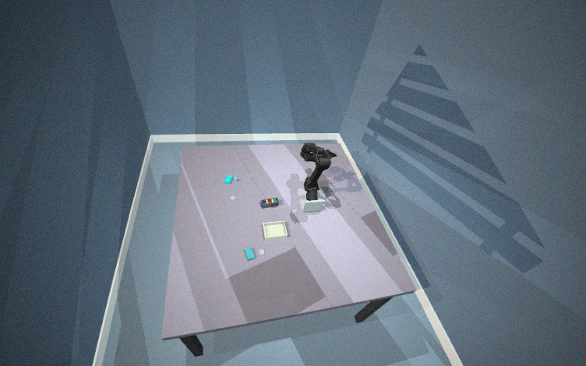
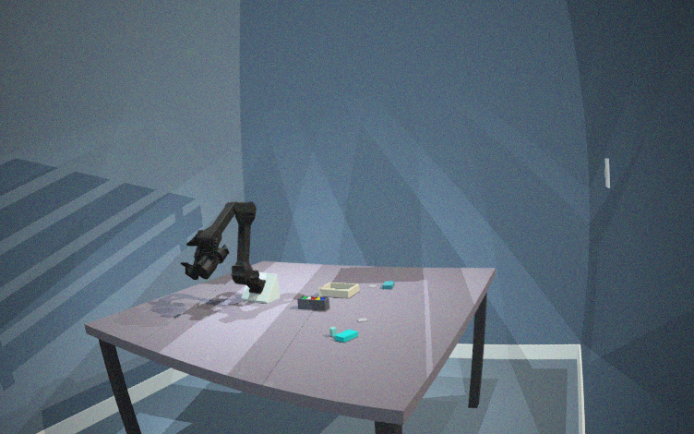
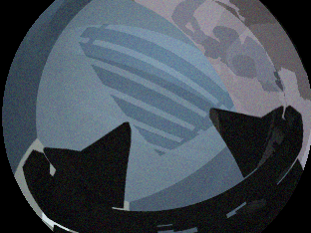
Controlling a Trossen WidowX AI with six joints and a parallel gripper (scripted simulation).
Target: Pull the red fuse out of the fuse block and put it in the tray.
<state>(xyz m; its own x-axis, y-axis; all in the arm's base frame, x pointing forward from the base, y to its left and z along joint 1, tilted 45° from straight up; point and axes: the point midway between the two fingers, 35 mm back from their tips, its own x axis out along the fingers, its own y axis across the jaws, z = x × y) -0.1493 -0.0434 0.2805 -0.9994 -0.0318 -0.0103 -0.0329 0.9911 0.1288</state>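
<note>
The red fuse is 460 mm ahead of my gripper tip, 200 mm to the left of it and 200 mm below it. Also, from my gripper tip: tray (460 mm ahead, 410 mm to the left, 220 mm below).
</note>
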